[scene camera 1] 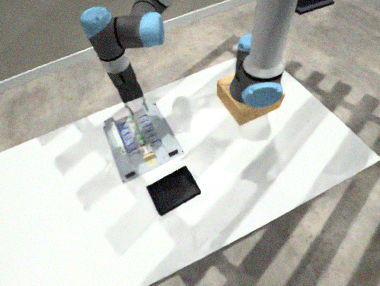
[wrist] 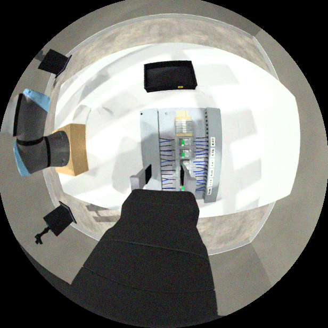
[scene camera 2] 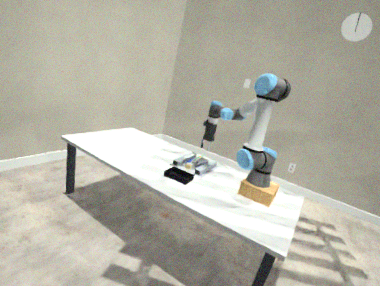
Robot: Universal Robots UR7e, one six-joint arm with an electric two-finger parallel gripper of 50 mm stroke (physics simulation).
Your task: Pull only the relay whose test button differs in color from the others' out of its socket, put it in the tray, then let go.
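Places are measured from the arm's base along level axes (x ahead, y left, z up), in centimetres.
Pixels of known places: gripper, fingertip midpoint: (scene camera 1: 140, 112) (scene camera 2: 204, 148); arm's base, link origin: (scene camera 2: 257, 182).
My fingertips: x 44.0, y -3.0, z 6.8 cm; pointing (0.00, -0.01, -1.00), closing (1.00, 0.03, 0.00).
Observation:
Ahead of a thing's pixels: the offset from my fingertips to its middle. "spot": to the spot under its first point.
A grey panel @[spot: dx -5.8, dy +9.2, dz -11.1 cm] (scene camera 1: 168, 141) (wrist: 149, 125) holds a row of relays between blue wires. In scene camera 1, one small orange test button @[dx +4.2, dy -4.3, dz -8.6 cm] (scene camera 1: 134, 121) shows near the row's far end; a green test button @[dx +4.4, dy +1.9, dz -10.7 cm] (scene camera 1: 142, 139) shows nearer the front. In the wrist view, green buttons (wrist: 183, 142) show on relays, and the right finger covers part of the row; the orange button does not show there. My gripper (scene camera 1: 138, 109) (scene camera 2: 205, 146) (wrist: 165, 170) is open and empty, above the panel's far part. The black tray @[spot: dx -0.9, dy +27.8, dz -15.2 cm] (scene camera 1: 174, 191) (scene camera 2: 178, 175) (wrist: 170, 76) is empty, in front of the panel.
Raised grey ducts flank the relay row; one duct (wrist: 213, 125) carries white labels. A beige terminal block @[dx +3.7, dy +9.2, dz -12.6 cm] (scene camera 1: 149, 158) (wrist: 183, 126) stands at the row's tray end. The arm's base stands on a wooden block (scene camera 1: 241, 113) (scene camera 2: 257, 192) (wrist: 79, 150) to one side of the panel.

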